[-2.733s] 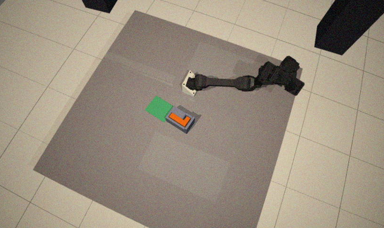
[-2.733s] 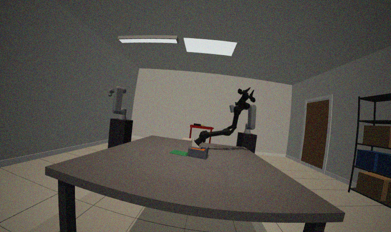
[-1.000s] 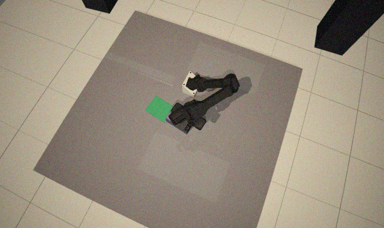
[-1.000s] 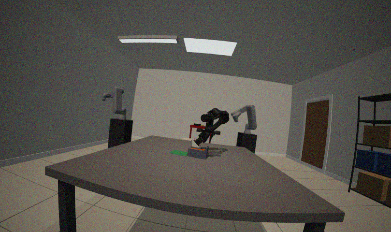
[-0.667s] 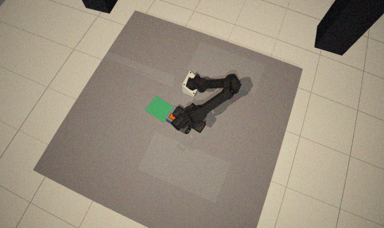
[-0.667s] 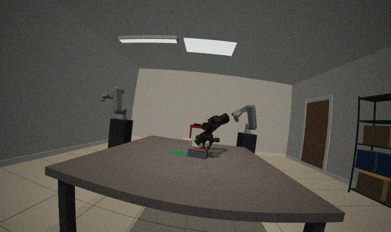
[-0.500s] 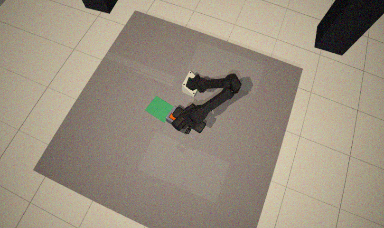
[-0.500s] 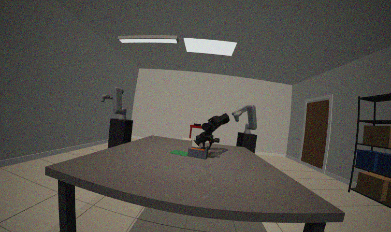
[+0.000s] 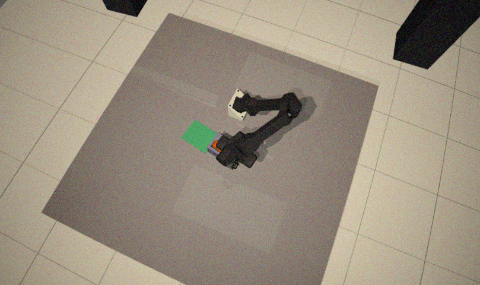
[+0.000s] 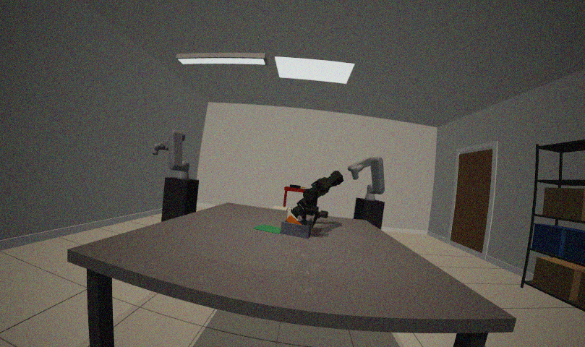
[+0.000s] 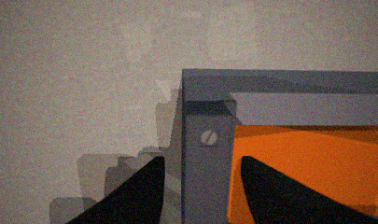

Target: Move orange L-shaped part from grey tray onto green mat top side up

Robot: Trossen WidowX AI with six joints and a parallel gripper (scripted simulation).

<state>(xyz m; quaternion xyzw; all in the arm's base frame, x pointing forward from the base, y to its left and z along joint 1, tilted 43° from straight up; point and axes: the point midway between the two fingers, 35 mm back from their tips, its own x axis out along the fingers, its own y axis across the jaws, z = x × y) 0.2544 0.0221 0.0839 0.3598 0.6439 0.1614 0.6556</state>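
The orange L-shaped part lies 50 mm to the right of my gripper tip and 20 mm behind it. Round my gripper tip: green mat: 210 mm to the right, 60 mm below, 60 mm behind.
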